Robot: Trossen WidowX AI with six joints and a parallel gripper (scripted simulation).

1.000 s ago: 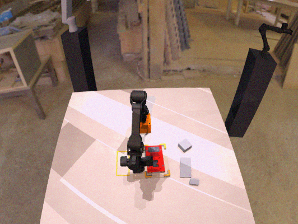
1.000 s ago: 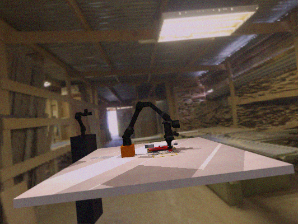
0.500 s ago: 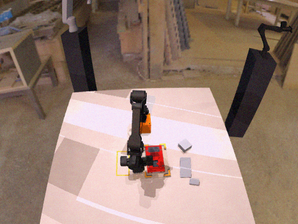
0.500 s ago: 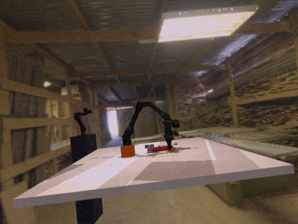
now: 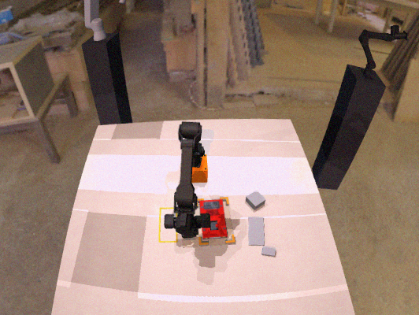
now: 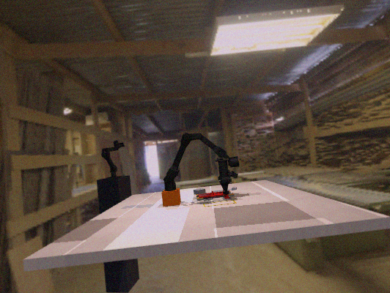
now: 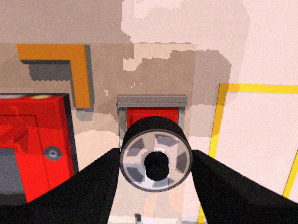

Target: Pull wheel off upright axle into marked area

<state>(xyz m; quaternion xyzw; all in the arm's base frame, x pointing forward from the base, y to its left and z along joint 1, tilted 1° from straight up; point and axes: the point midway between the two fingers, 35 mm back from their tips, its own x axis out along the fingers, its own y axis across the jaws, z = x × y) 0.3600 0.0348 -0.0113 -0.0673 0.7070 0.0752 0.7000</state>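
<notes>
The grey frame is 8 cm behind my gripper tip, 8 cm to the left of it and 3 cm below it.
</notes>
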